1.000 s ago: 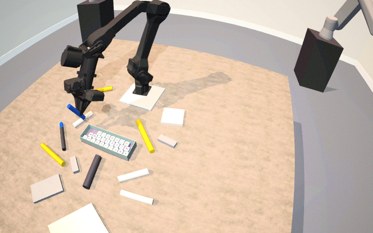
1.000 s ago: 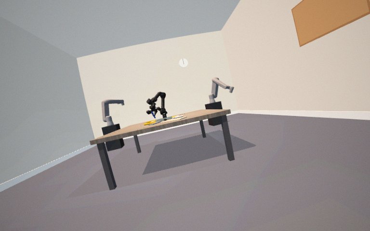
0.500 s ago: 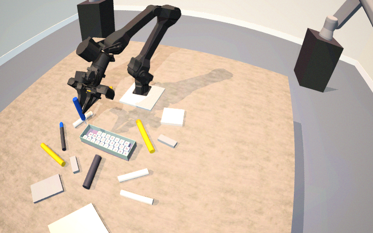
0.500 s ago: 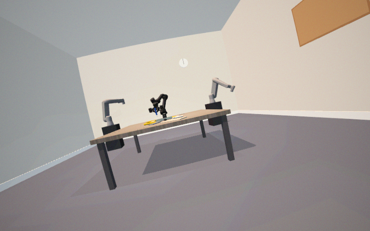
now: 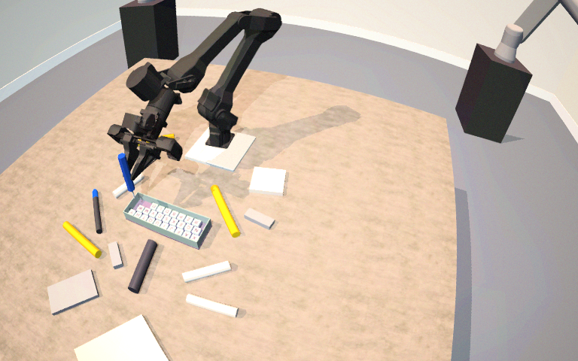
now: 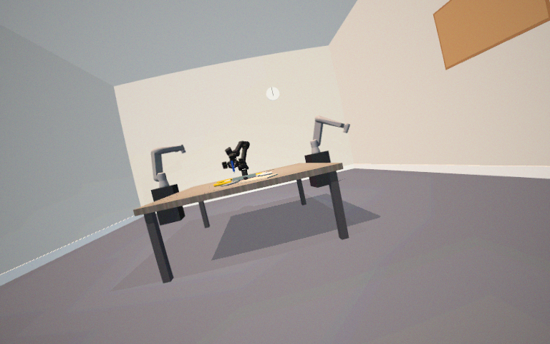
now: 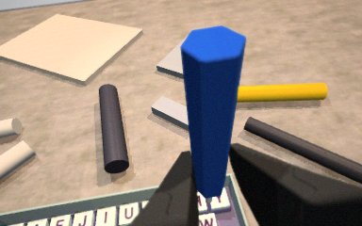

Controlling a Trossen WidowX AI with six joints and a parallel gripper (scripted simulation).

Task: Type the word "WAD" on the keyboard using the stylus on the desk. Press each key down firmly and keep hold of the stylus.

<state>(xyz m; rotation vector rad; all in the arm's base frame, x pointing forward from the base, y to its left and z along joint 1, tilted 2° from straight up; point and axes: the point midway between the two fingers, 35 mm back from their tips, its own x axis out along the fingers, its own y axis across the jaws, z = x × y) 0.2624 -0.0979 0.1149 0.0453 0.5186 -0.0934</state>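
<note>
Now: gripper tip 10 cm above the W key. The rest, counted from my gripper tip: blue stylus (2 cm below); then yellow cylinder (24 cm behind, 11 cm to the right, 10 cm below).
</note>
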